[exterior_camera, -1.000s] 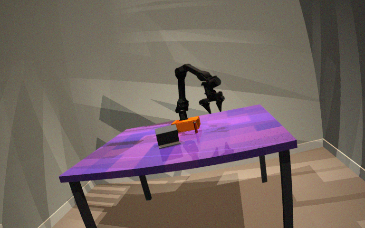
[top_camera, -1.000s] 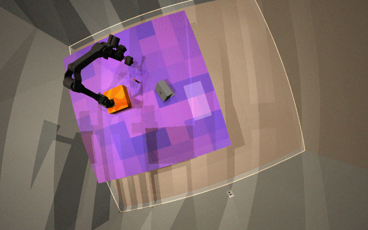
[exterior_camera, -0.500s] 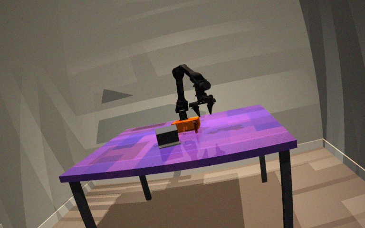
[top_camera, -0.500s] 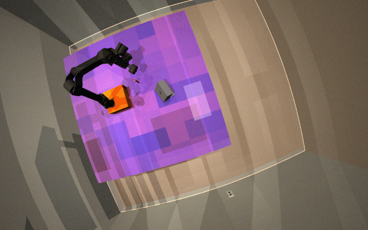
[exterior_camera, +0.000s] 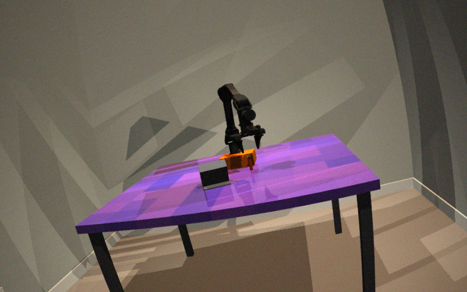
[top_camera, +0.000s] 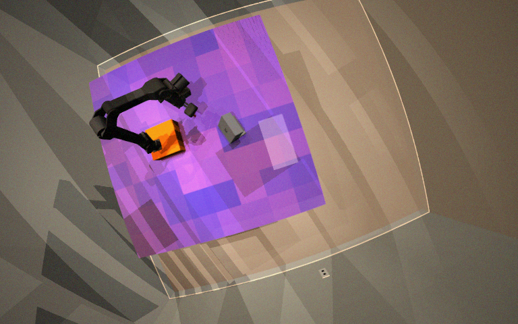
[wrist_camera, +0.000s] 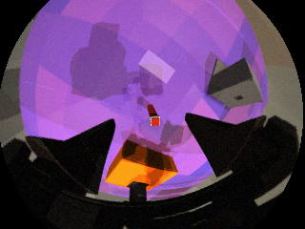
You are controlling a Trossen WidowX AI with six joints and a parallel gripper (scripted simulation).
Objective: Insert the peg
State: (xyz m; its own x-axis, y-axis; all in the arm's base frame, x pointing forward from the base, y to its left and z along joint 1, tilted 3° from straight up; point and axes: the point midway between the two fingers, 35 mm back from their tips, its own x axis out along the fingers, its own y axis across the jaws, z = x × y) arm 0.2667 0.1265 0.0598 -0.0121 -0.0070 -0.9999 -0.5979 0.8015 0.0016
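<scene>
The dark red peg is 40 mm below my gripper tip, 20 mm to the right of it and 10 mm behind it. From my gripper tip the other things lie so: grey sloped panel (180 mm ahead, 170 mm to the right, 50 mm below).
</scene>
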